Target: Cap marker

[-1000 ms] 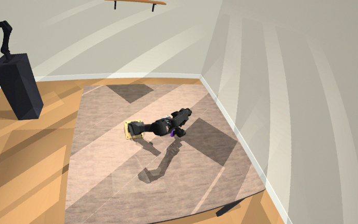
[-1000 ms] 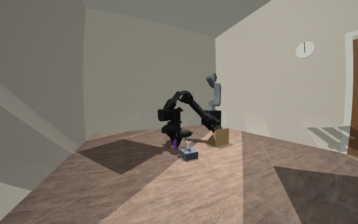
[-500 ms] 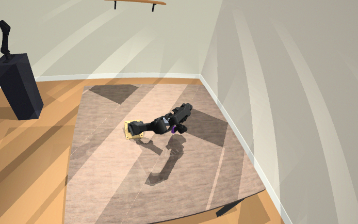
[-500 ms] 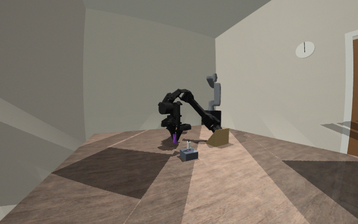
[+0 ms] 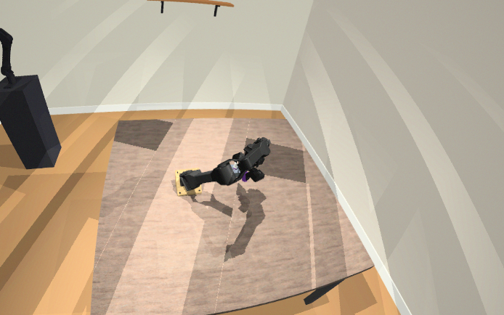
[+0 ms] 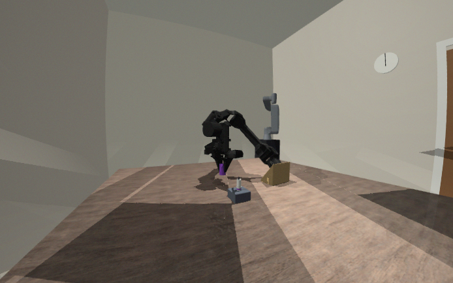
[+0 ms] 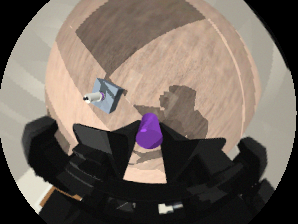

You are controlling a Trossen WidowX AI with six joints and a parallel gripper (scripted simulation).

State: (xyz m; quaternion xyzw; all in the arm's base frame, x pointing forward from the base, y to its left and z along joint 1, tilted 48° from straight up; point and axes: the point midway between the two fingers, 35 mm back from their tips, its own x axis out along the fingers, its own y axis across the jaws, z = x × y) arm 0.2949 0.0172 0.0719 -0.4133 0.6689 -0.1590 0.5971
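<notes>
Right now the grey-blue holder block is 10 mm behind my gripper tip, 120 mm to the left of it and 60 mm below it. The rest, counted from my gripper tip: purple cap (10 mm above).
</notes>
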